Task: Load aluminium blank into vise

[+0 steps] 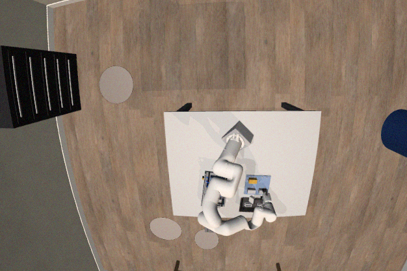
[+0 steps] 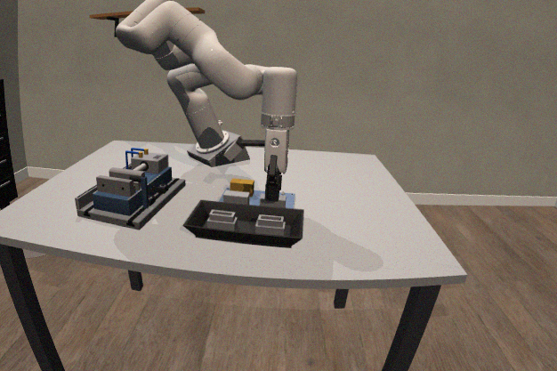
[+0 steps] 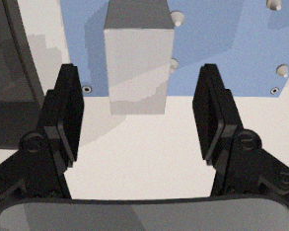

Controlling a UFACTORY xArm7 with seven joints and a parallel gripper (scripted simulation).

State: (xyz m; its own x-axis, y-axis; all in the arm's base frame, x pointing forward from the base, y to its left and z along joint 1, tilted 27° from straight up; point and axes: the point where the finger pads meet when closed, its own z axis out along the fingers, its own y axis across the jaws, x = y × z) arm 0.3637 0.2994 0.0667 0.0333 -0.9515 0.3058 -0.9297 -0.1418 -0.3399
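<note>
My hand is 4 cm above the aluminium blank. From my hand the other things lie so: brass blank: 9 cm behind, 9 cm to the right, 4 cm below.
</note>
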